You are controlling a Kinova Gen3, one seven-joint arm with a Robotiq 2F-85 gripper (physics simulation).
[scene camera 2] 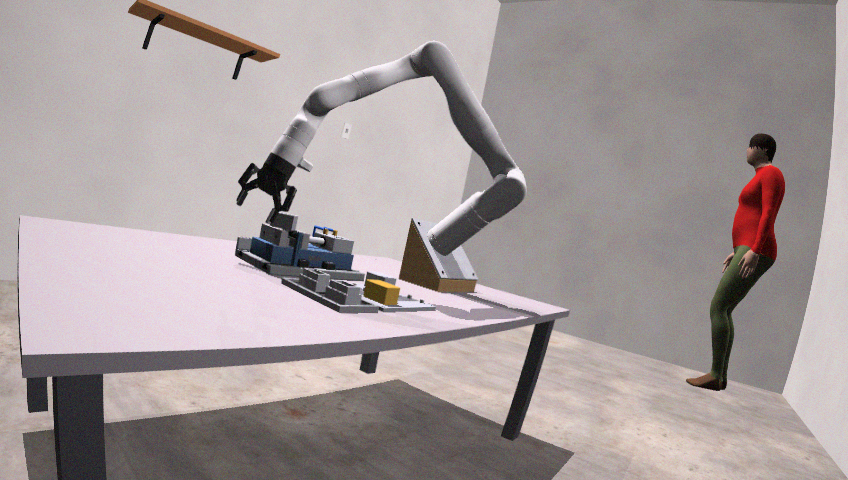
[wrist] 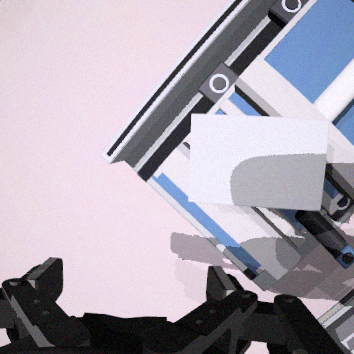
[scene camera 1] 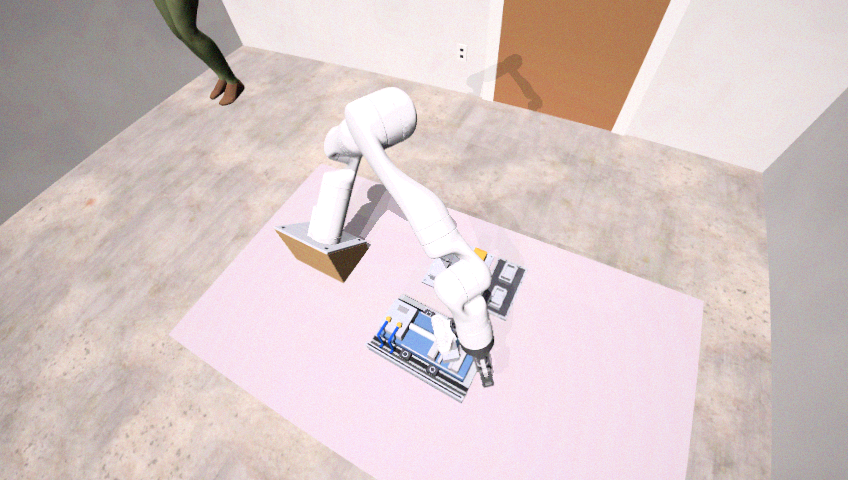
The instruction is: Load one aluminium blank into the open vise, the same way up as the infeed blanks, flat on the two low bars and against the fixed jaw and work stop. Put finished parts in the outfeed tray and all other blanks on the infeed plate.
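Places are measured from the arm's base along level axes (x ahead, y left, z up), in millimetres.
Pixels of known places: gripper, fingertip midpoint: (scene camera 2: 252, 214) (wrist: 134, 278) (scene camera 1: 483, 367); arm's base, link origin: (scene camera 2: 438, 243) (scene camera 1: 325, 238).
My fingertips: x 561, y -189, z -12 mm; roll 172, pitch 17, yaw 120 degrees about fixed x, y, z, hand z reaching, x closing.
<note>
Ahead of a thing's pixels: the offset from my fingertips to its middle. "spot": to the spot under its first point.
The vise @[68 mm down, 160 mm back, 32 mm left] (scene camera 1: 419, 343) (scene camera 2: 324, 258) (wrist: 310, 47) has a blue body on a grey base. A plain light-grey blank @[4 mm down, 94 mm back, 13 mm left] (scene camera 2: 285, 221) (wrist: 260, 140) lies high on its jaw end, turned askew to the jaws in the wrist view. It covers the seat, so the low bars and contact with the stop are hidden. My gripper (scene camera 1: 486, 379) (scene camera 2: 257, 208) (wrist: 134, 278) is open and empty, beyond the vise's end and beside the blank. A dark plate (scene camera 1: 516, 290) (scene camera 2: 315, 297) bears two light-grey pieces. Their finish is too small to judge.
Beside the dark plate lies a lighter plate (scene camera 1: 429, 275) (scene camera 2: 416, 305) with a yellow block @[92 mm down, 113 mm back, 335 mm left] (scene camera 1: 480, 254) (scene camera 2: 381, 292) and a grey piece @[92 mm down, 213 mm back, 256 mm left] (scene camera 2: 380, 277). Two blue handles with yellow knobs @[spot: 9 mm down, 273 mm back, 27 mm left] (scene camera 1: 387, 320) rise at the vise's other end. A person (scene camera 2: 760, 208) stands away from the table.
</note>
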